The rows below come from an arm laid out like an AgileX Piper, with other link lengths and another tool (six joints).
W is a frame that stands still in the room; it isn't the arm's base.
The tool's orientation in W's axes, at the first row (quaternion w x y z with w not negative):
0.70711, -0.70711, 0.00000, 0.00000
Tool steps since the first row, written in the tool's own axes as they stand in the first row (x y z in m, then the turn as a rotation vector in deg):
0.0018, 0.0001, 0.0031, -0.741, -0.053, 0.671
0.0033, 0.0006, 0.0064, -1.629, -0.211, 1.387
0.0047, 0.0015, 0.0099, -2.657, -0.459, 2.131
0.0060, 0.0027, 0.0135, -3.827, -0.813, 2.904
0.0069, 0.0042, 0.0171, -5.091, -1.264, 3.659
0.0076, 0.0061, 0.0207, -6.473, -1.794, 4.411
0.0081, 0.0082, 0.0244, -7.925, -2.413, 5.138
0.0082, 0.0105, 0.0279, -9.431, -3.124, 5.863
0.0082, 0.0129, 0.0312, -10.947, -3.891, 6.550
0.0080, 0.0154, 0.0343, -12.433, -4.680, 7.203
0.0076, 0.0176, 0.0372, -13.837, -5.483, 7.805
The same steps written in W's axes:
0.0018, 0.0031, -0.0001, -0.741, 0.671, 0.053
0.0033, 0.0064, -0.0006, -1.629, 1.387, 0.211
0.0047, 0.0099, -0.0015, -2.657, 2.131, 0.459
0.0060, 0.0135, -0.0027, -3.827, 2.904, 0.813
0.0069, 0.0171, -0.0042, -5.091, 3.659, 1.264
0.0076, 0.0207, -0.0061, -6.473, 4.411, 1.794
0.0081, 0.0244, -0.0082, -7.925, 5.138, 2.413
0.0082, 0.0279, -0.0105, -9.431, 5.863, 3.124
0.0082, 0.0312, -0.0129, -10.947, 6.550, 3.891
0.0080, 0.0343, -0.0154, -12.433, 7.203, 4.680
0.0076, 0.0372, -0.0176, -13.837, 7.805, 5.483

